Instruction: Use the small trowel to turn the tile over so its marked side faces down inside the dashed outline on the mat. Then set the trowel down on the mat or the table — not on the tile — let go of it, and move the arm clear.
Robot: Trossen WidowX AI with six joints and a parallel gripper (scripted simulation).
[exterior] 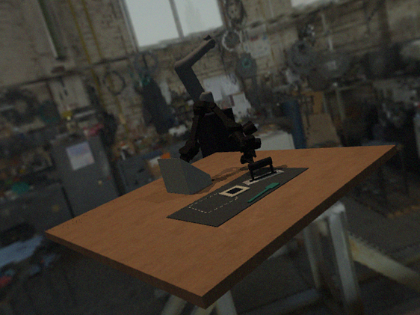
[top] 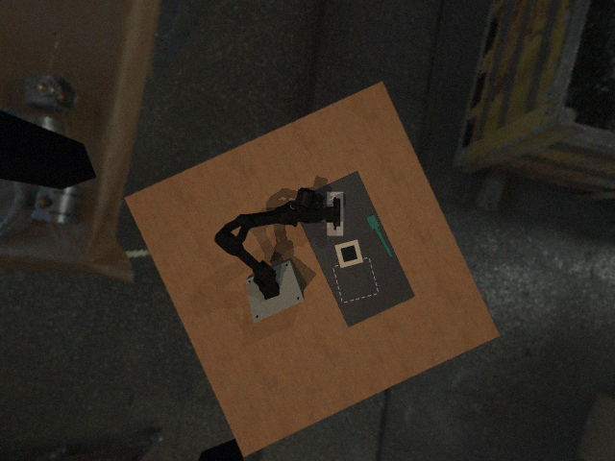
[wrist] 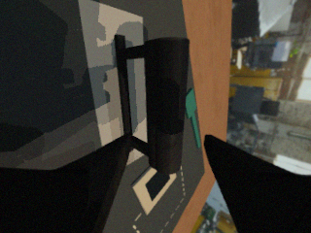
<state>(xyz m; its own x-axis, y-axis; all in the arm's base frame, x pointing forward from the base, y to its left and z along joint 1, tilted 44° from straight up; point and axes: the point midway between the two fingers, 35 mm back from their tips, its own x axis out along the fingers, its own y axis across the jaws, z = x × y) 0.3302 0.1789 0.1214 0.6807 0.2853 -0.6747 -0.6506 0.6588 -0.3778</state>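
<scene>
Now: the trowel 5 cm below my gripper tip, 1 cm to the right of it and 1 cm ahead of it. The rest, counted from my gripper tip: green flat tool: 18 cm ahead, 14 cm to the right, 8 cm below; tile: 19 cm to the right, 8 cm below, 2 cm ahead.
</scene>
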